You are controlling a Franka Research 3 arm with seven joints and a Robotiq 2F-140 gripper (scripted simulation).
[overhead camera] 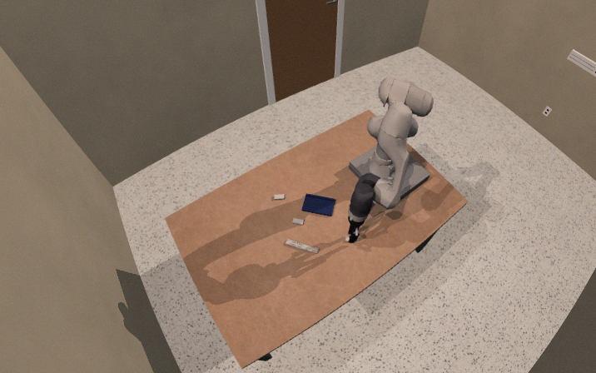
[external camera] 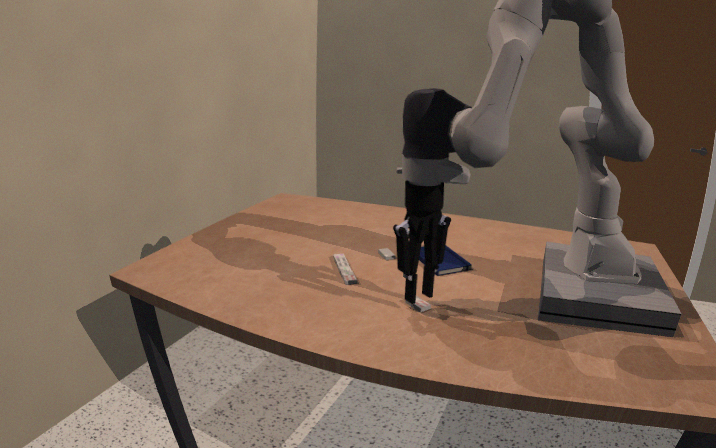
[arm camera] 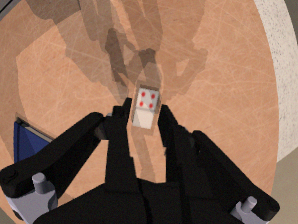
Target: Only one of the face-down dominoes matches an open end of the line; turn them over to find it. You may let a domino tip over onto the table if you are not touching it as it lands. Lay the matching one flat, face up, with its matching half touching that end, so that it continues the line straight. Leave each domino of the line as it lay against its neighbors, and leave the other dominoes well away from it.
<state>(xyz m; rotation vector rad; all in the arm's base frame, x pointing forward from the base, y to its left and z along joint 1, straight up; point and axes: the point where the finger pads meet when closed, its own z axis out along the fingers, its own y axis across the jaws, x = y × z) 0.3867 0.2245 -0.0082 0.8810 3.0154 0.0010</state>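
The domino lies 50 mm below my hand. From my hand the other things lie so: dark blue book 250 mm to the right, 40 mm below, 20 mm ahead.
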